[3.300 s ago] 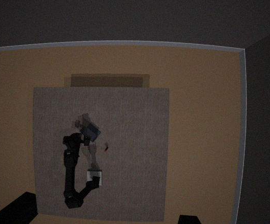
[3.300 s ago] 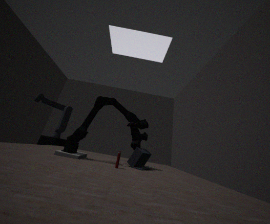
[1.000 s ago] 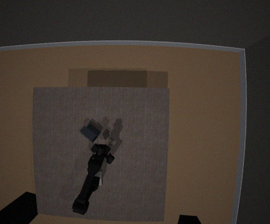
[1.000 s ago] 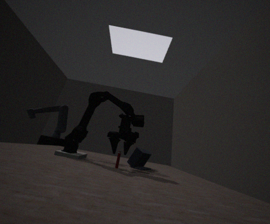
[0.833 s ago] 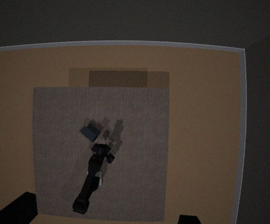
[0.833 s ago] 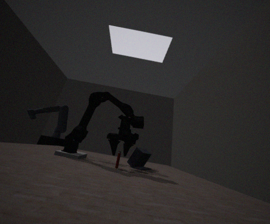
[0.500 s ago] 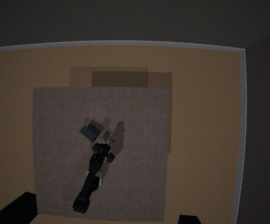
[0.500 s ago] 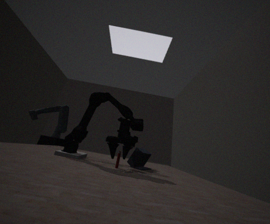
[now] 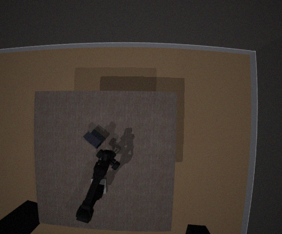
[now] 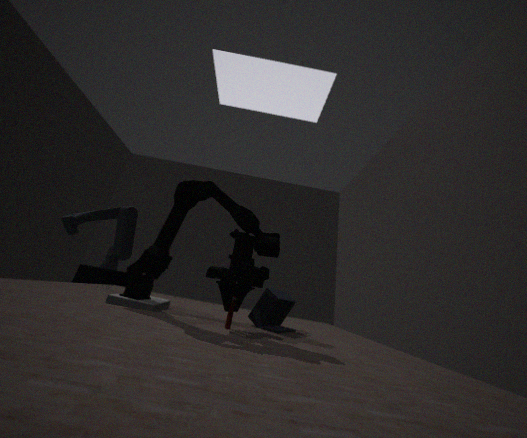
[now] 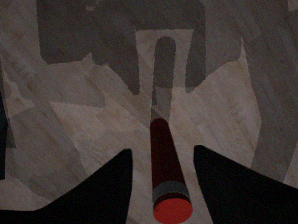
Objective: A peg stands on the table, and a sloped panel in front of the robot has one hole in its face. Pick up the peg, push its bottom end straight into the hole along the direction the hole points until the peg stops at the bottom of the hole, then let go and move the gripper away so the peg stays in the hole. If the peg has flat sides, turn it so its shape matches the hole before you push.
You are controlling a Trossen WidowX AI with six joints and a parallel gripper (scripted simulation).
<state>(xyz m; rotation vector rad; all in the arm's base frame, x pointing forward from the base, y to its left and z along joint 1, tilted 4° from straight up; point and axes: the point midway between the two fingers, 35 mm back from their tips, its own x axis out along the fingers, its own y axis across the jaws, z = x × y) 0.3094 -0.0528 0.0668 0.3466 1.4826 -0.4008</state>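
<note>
My gripper tip is now 110 mm short of the sloped panel, 160 mm to the right of it and 20 mm below it. From my gripper tip the other things lie so: peg: 20 mm above.
</note>
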